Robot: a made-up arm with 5 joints.
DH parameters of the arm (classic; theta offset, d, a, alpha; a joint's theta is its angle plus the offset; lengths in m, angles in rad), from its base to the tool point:
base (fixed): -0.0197 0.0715 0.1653 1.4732
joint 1: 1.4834 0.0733 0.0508 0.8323
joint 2: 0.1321 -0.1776 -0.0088 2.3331
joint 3: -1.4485 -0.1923 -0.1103 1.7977
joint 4: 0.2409 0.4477 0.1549 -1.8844
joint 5: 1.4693 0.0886 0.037 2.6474
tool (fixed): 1.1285 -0.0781 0 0
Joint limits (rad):
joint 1: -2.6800..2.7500
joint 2: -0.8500..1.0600
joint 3: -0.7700..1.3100
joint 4: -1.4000..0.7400
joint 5: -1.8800..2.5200
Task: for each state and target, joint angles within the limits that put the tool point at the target. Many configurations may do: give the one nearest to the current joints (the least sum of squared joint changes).
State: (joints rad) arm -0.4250 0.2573 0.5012 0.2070 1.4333
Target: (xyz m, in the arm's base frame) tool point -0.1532 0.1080 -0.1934
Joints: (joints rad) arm -0.7124 0.4242 0.2419 0.1731 1.2227
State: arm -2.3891 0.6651 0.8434 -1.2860 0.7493
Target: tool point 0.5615 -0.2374 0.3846
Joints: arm -2.6774 0.1492 1.1944 -1.4000 0.6860
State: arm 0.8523 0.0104 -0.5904 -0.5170 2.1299
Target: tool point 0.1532 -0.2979 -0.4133
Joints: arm 1.0826 -0.2707 0.2768 -0.8756 2.3658
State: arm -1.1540 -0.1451 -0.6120 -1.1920 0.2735
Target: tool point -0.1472 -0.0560 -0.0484
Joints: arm -1.3630 0.3021 -0.5532 -0.7977 0.2491
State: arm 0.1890 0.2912 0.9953 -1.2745 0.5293
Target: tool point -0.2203 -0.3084 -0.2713
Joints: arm 0.7276 0.0397 1.1966 -1.4000 1.4191
